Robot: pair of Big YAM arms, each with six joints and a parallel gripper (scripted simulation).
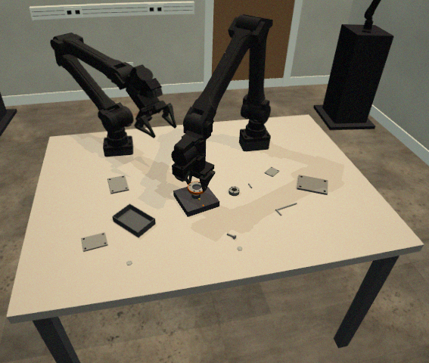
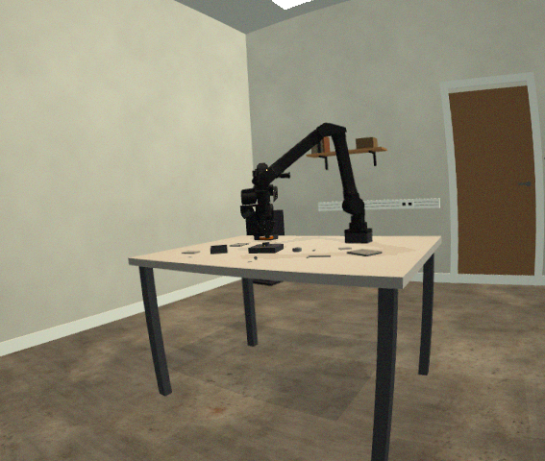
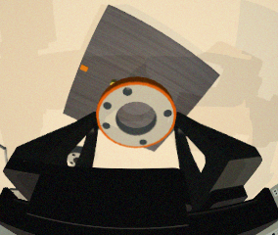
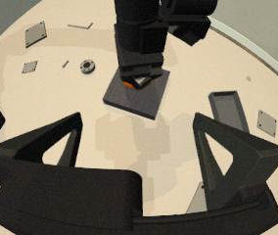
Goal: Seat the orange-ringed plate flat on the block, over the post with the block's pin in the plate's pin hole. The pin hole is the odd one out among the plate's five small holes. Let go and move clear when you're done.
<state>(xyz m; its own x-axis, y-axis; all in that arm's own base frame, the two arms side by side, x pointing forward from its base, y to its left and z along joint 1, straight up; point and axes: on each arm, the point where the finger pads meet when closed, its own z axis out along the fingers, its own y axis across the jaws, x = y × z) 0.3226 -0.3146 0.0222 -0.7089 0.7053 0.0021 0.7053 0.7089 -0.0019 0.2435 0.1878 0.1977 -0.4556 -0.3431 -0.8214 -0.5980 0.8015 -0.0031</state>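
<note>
The dark block lies 50 mm below my left hand, 30 mm ahead of it and 10 mm to the left of it. The rest, counted from my left hand: dark tray: 220 mm to the right, 90 mm ahead, 60 mm below; bolt: 190 mm ahead, 100 mm to the left, 60 mm below.
</note>
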